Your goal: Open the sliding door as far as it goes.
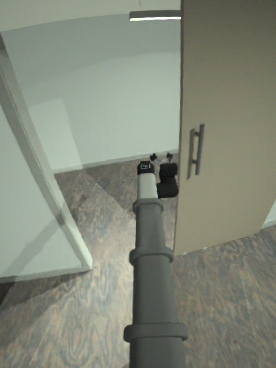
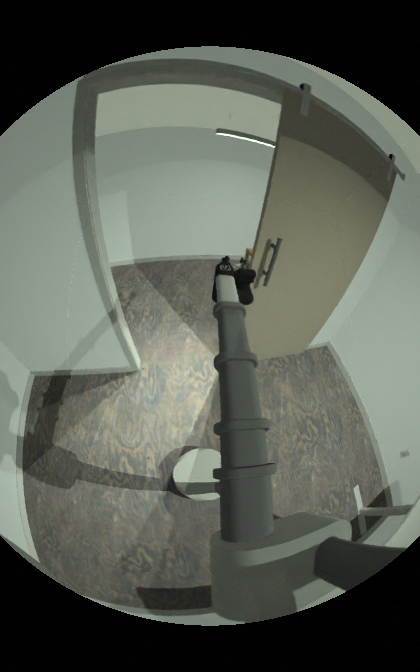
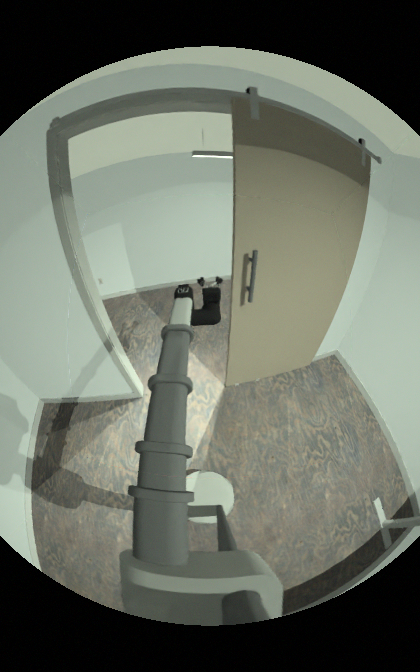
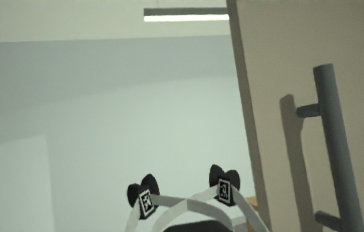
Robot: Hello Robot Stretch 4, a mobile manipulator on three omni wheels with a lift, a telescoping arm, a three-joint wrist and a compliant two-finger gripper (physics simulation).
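Pixels of known places: gripper, fingertip midpoint: (image 1: 160, 154) (image 2: 233, 258) (image 3: 209, 278) (image 4: 183, 182); robot's base, link origin: (image 2: 201, 472) (image 3: 204, 495).
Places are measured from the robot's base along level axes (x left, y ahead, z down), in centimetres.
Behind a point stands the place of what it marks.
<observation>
The tan sliding door (image 1: 235, 90) {x -52.2, y 106.8, z -142.7 cm} (image 2: 320, 190) {x -51.9, y 106.7, z -160.0 cm} (image 3: 300, 200) {x -58.6, y 108.0, z -156.5 cm} (image 4: 272, 45) {x -27.1, y 102.2, z -133.1 cm} hangs at the right, with a wide opening between its left edge and the left door frame (image 2: 86, 175) {x 61.3, y 92.0, z -158.6 cm} (image 3: 59, 185) {x 61.2, y 91.1, z -177.0 cm}. Its right hanger (image 2: 391, 165) {x -111.6, y 117.3, z -211.6 cm} (image 3: 362, 150) {x -110.7, y 117.1, z -210.8 cm} is close to the rail's right end. The grey vertical bar handle (image 1: 200, 150) {x -31.6, y 96.0, z -113.0 cm} (image 2: 273, 262) {x -31.9, y 96.0, z -113.0 cm} (image 3: 253, 276) {x -31.9, y 96.1, z -112.9 cm} (image 4: 334, 130) {x -30.9, y 96.1, z -117.6 cm} is near the door's left edge. My gripper (image 1: 161, 156) {x -8.5, y 90.6, z -114.5 cm} (image 3: 210, 280) {x -8.5, y 90.6, z -114.5 cm} (image 4: 183, 182) {x -8.5, y 90.6, z -114.5 cm} is partly open and empty, left of the handle and apart from it, in front of the opening.
A pale wall (image 1: 115, 100) {x 44.2, y 322.9, z -117.3 cm} and a ceiling lamp (image 1: 155, 16) {x -21.5, y 220.6, z -205.8 cm} (image 4: 185, 15) {x -26.7, y 221.9, z -205.3 cm} show through the opening. A wall section (image 1: 25, 215) {x 87.0, y 86.9, z -79.6 cm} stands left of the frame. A round white disc (image 2: 197, 472) {x 3.4, y 1.4, z -18.7 cm} (image 3: 212, 495) {x -6.1, y 1.3, z -18.7 cm} is on the floor beside my arm. A small orange thing (image 2: 248, 251) {x -70.5, y 285.9, z -40.2 cm} shows by the door edge.
</observation>
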